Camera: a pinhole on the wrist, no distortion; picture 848 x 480 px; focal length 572.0 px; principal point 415.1 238.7 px. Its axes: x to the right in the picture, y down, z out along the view. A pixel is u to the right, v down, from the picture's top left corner.
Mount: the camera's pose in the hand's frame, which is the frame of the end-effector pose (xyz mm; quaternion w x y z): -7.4 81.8 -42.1 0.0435 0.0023 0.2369 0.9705
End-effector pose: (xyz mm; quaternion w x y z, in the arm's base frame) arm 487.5 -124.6 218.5 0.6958 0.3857 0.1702 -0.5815
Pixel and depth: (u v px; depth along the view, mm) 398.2 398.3 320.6
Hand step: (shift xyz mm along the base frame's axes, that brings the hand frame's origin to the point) 81.0 -206.4 231.7
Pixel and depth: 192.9 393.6 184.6
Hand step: 95.7 -147.9 89.3
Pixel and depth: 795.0 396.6 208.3
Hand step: 56.5 -20.9 253.8
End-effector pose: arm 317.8 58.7 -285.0 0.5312 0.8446 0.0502 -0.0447
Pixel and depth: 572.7 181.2 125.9
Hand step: -18.5 -124.7 114.9
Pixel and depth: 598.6 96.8 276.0
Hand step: -49.4 -275.6 184.4
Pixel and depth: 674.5 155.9 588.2
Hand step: -199.1 -597.0 245.9
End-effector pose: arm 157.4 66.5 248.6 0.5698 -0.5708 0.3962 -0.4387
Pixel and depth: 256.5 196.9 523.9
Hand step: 451.0 -35.4 -321.8
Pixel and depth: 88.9 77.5 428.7
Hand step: 367.9 -171.2 -341.6
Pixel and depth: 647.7 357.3 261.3
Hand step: 177.2 164.5 -161.0
